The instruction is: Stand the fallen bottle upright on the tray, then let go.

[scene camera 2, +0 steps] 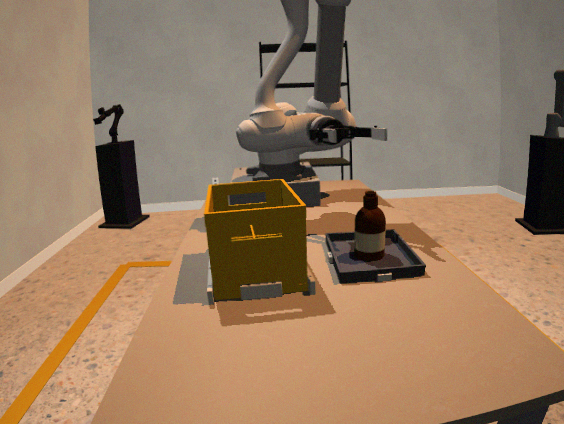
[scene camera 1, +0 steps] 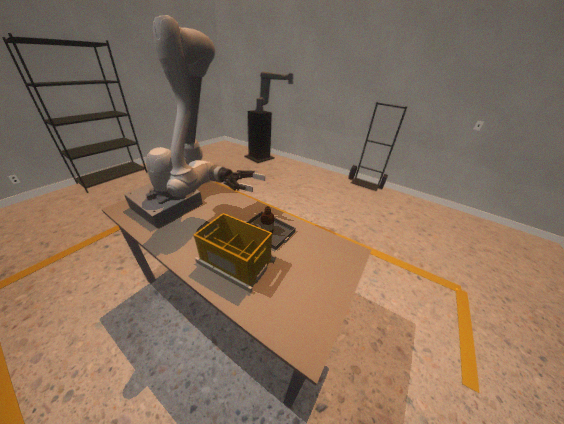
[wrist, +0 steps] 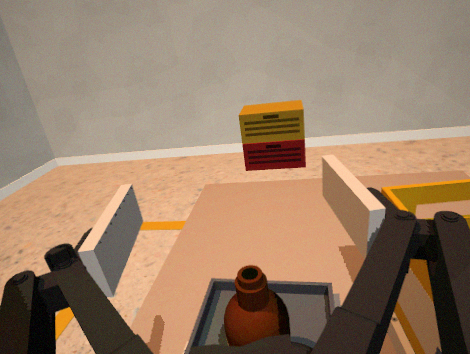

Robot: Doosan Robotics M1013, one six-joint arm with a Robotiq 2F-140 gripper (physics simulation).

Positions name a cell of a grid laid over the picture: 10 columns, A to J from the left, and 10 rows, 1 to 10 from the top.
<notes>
I see my gripper (scene camera 2: G4) and a brown bottle (scene camera 2: G6).
The brown bottle is seen too in the wrist view (wrist: F9). My gripper is seen too in the wrist view (wrist: E6).
</notes>
